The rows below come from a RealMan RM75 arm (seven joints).
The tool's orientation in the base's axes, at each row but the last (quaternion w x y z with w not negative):
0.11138, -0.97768, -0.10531, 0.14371
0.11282, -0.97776, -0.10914, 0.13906
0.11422, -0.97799, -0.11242, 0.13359
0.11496, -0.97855, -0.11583, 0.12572
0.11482, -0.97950, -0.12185, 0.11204
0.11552, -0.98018, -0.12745, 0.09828
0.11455, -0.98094, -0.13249, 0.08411
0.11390, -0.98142, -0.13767, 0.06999
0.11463, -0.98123, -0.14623, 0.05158
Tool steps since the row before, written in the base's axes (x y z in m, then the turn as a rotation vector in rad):
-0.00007, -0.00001, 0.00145, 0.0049, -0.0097, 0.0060
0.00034, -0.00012, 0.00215, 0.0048, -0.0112, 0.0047
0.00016, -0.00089, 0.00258, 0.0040, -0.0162, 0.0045
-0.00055, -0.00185, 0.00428, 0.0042, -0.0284, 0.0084
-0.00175, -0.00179, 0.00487, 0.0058, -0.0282, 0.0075
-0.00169, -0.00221, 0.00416, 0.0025, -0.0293, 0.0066
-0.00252, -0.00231, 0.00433, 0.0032, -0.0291, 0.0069
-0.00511, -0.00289, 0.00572, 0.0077, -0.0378, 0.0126
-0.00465, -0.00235, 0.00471, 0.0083, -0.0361, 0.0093
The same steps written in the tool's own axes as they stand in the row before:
-0.00044, -0.00036, -0.00133, 0.0007, 0.0086, -0.0089
-0.00024, -0.00036, -0.00214, 0.0006, 0.0103, -0.0080
-0.00068, 0.00022, -0.00264, -0.0014, 0.0150, -0.0085
-0.00193, 0.00056, -0.00424, -0.0051, 0.0256, -0.0146
-0.00306, 0.00009, -0.00454, -0.0034, 0.0260, -0.0141
-0.00288, 0.00065, -0.00404, -0.0067, 0.0265, -0.0128
-0.00362, 0.00049, -0.00413, -0.0060, 0.0264, -0.0131
-0.00630, 0.00002, -0.00524, -0.0048, 0.0343, -0.0212
-0.00545, -0.00022, -0.00443, -0.0035, 0.0337, -0.0177

